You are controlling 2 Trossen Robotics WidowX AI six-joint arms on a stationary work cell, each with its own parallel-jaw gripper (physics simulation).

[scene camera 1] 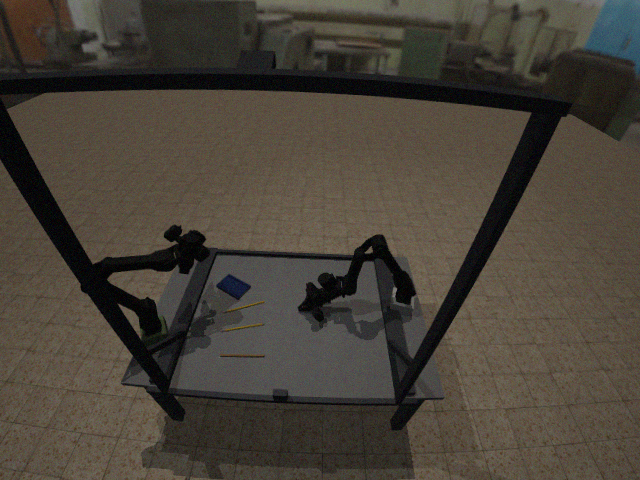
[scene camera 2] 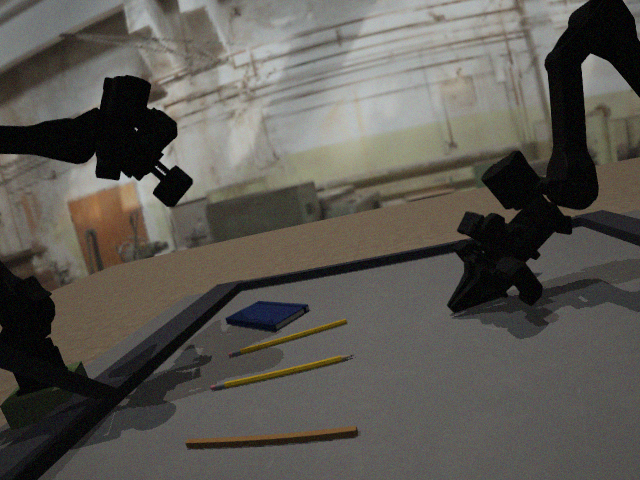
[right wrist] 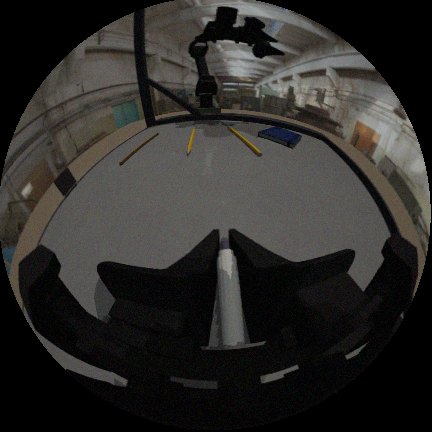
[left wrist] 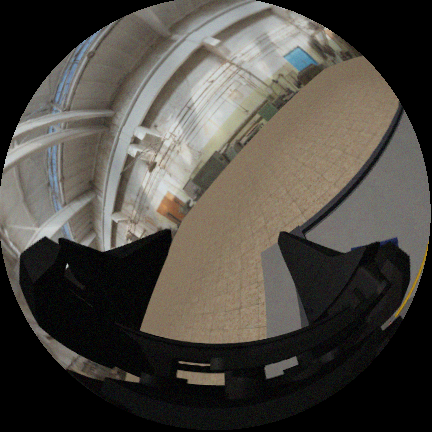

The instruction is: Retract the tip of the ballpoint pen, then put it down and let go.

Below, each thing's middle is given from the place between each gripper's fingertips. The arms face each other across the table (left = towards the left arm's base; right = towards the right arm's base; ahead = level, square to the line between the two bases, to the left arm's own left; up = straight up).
I see the white ballpoint pen (right wrist: 231,322) 9 cm to the right of my right hand and 1 cm above it. Round my right hand: blue notebook (scene camera 2: 271,316): 29 cm to the left, 18 cm ahead.
The blue notebook is 320 mm below my left hand, 140 mm to the right of it and 30 mm behind it. From my left hand the other things lie so: white ballpoint pen 520 mm to the right, 300 mm below, 210 mm behind.
